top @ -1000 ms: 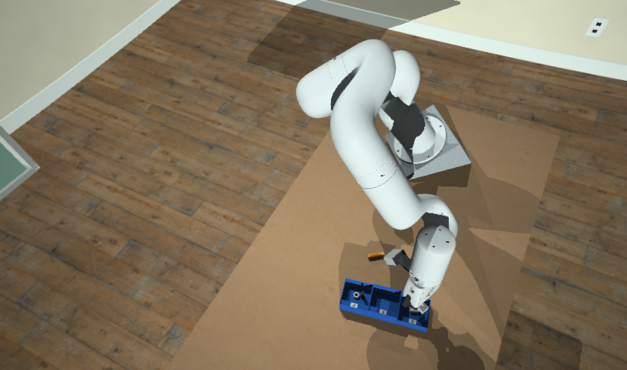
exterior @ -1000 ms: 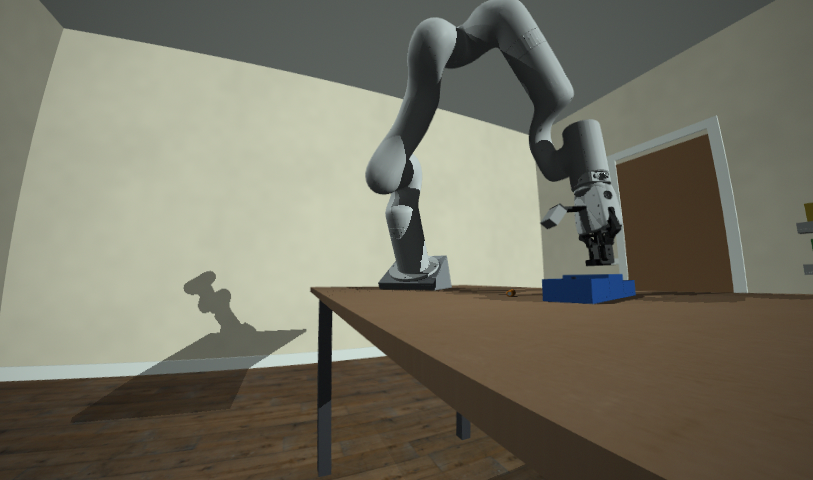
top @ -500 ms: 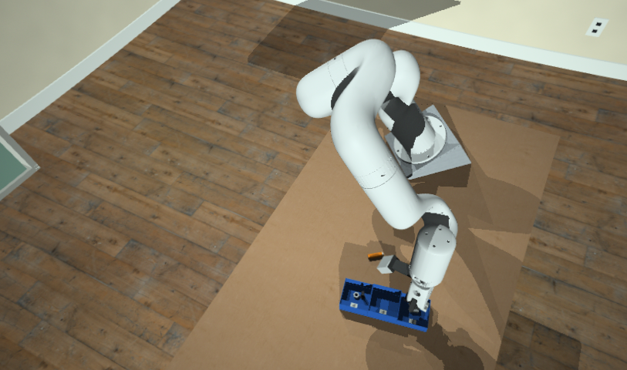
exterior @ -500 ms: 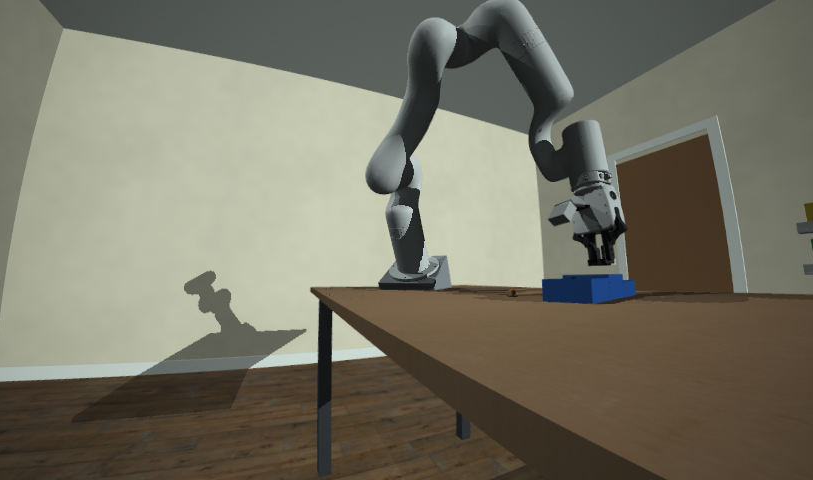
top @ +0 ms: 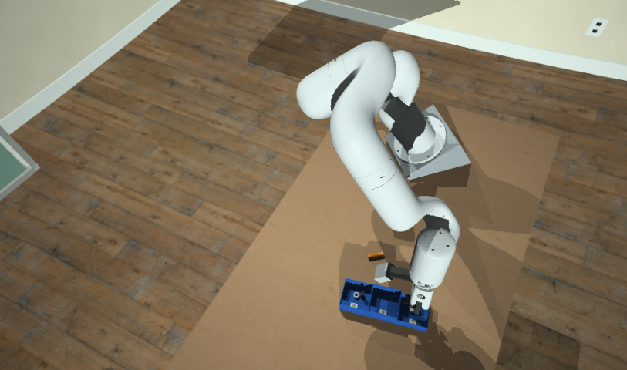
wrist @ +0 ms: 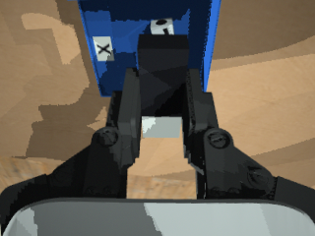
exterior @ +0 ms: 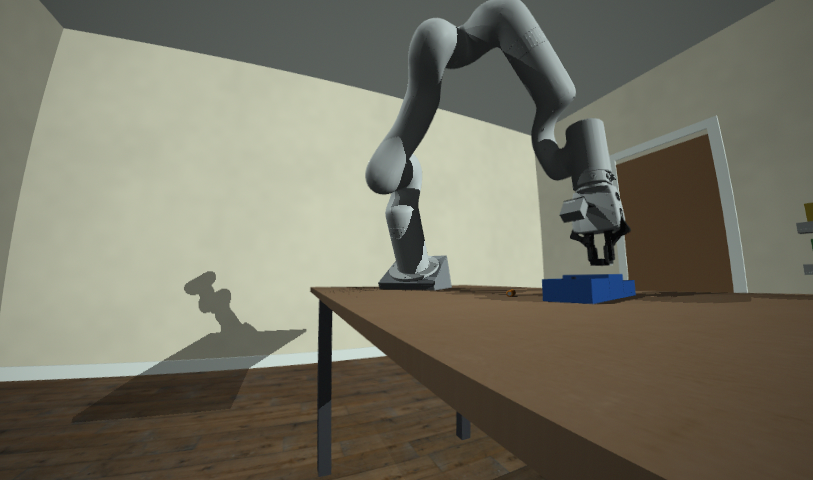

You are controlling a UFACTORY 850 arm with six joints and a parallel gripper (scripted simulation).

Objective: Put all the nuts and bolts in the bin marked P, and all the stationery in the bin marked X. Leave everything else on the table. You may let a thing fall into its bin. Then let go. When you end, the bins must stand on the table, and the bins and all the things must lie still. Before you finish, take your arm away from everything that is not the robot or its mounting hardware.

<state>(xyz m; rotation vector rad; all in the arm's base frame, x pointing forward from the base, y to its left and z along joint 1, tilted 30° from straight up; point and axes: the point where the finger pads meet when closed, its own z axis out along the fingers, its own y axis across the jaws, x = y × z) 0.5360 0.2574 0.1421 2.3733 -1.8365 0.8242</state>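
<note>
My hand is 30 mm short of the blue bin, 80 mm to the left of it and 70 mm above it. The rest, counted from my hand: black bolt: 30 mm ahead, 150 mm to the right, 70 mm below; then black-and-white block: 10 mm to the left, 20 mm below; then nut: 30 mm ahead, 170 mm to the right, 80 mm below.
</note>
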